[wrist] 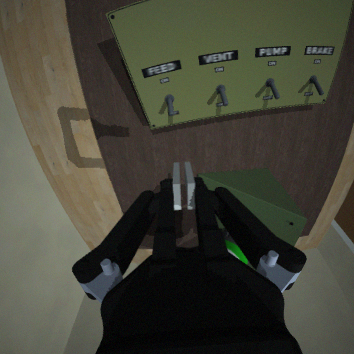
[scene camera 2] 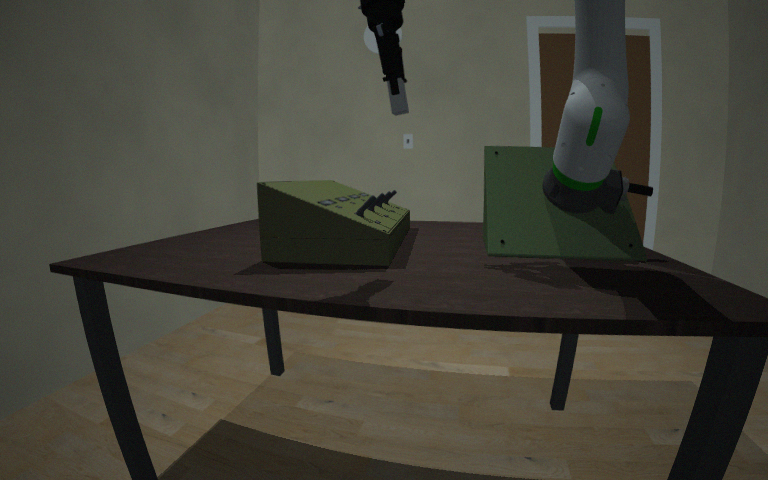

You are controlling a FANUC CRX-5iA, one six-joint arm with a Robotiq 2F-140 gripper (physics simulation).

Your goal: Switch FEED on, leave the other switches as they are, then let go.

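Frame: origin at the arm's base, x right, y ahead, z up, level; metres.
Where they show: gripper, fingertip midpoint: [wrist: 181,171] [scene camera 2: 400,113]; arm's base, origin of the base link: [scene camera 2: 572,189].
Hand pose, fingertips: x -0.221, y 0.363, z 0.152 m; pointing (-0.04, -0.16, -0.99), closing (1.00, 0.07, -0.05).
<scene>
Each offset is from my fingertips to the top centre of the thing. Level surfaces: height alone.
The olive switch box [scene camera 2: 322,229] [wrist: 225,27] has a sloped face with a row of labelled levers. The FEED lever {dx -0.031, dy +0.062, dz -0.166 m} [scene camera 2: 367,206] [wrist: 170,104] is at the left end of the row in the wrist view. It points down, away from its ON mark. The VENT lever {dx +0.085, dy +0.091, dz -0.166 m} [wrist: 222,95], PUMP lever {dx +0.202, dy +0.119, dz -0.166 m} [wrist: 272,89] and BRAKE lever {dx +0.319, dy +0.147, dz -0.166 m} [wrist: 317,85] also point down, away from their ON marks. My gripper [scene camera 2: 399,107] [wrist: 181,171] has its fingers nearly together, with a thin gap and nothing seen between them. It hangs well above the box, apart from all the levers.
A green sloped box [scene camera 2: 523,203] [wrist: 265,202] stands on the dark table {dz -0.293 m} [scene camera 2: 441,283] [wrist: 145,150], to the right of the switch box in the scene view. The arm's pale link and dark base are in front of that green box. A door is in the wall behind.
</scene>
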